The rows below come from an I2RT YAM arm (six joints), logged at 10 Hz.
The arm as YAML. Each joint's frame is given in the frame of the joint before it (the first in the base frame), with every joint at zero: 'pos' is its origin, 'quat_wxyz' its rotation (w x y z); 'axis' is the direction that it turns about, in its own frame. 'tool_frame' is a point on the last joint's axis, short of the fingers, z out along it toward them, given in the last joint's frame.
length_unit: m
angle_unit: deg
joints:
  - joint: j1
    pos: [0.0, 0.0, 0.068]
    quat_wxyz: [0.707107, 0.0, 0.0, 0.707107]
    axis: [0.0, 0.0, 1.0]
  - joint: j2
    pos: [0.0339, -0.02, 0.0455]
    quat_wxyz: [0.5, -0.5, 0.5, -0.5]
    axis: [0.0, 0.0, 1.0]
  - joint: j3
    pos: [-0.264, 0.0, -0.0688]
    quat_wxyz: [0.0, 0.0, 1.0, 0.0]
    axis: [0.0, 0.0, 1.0]
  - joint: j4
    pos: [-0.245, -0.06, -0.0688]
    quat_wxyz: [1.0, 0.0, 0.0, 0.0]
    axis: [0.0, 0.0, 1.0]
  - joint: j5
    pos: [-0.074, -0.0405, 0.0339]
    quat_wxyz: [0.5, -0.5, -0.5, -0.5]
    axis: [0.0, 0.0, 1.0]
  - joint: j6
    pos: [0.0, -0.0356, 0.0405]
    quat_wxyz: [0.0, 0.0, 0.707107, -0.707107]
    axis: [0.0, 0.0, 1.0]
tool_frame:
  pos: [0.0, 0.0, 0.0]
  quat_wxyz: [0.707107, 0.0, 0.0, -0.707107]
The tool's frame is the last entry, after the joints.
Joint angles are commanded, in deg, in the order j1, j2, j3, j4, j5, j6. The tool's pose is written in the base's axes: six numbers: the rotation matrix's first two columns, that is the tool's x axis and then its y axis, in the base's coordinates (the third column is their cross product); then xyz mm. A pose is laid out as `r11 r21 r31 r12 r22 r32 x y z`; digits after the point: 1 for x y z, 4 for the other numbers.
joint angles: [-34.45, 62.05, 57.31, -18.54, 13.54, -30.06]
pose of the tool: -0.6464 -0.1471 -0.7487 0.4662 0.7006 -0.5402 197.4 -145.6 343.3
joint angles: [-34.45, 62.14, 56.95, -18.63, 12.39, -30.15]
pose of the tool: -0.6468 -0.1512 -0.7475 0.4505 0.7152 -0.5344 198.2 -145.2 340.6
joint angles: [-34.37, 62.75, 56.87, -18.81, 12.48, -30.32]
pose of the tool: -0.6577 -0.1473 -0.7387 0.4416 0.7190 -0.5366 200.2 -146.2 337.4
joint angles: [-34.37, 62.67, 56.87, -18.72, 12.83, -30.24]
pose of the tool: -0.6571 -0.1455 -0.7396 0.4471 0.7147 -0.5378 199.8 -146.3 337.8
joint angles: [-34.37, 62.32, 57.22, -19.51, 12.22, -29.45]
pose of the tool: -0.6487 -0.1385 -0.7483 0.4498 0.7235 -0.5238 198.5 -144.9 340.0
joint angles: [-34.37, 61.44, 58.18, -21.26, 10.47, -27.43]
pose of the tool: -0.6226 -0.1230 -0.7728 0.4560 0.7455 -0.4861 195.3 -141.4 346.1
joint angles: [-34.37, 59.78, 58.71, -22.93, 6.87, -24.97]
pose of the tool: -0.5790 -0.1117 -0.8076 0.4481 0.7839 -0.4298 190.0 -135.1 352.6
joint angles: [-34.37, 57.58, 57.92, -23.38, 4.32, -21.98]
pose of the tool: -0.5317 -0.0885 -0.8423 0.4542 0.8096 -0.3718 183.3 -128.6 355.0
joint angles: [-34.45, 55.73, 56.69, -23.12, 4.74, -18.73]
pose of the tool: -0.4959 -0.0479 -0.8671 0.4938 0.8058 -0.3269 177.0 -125.0 354.5
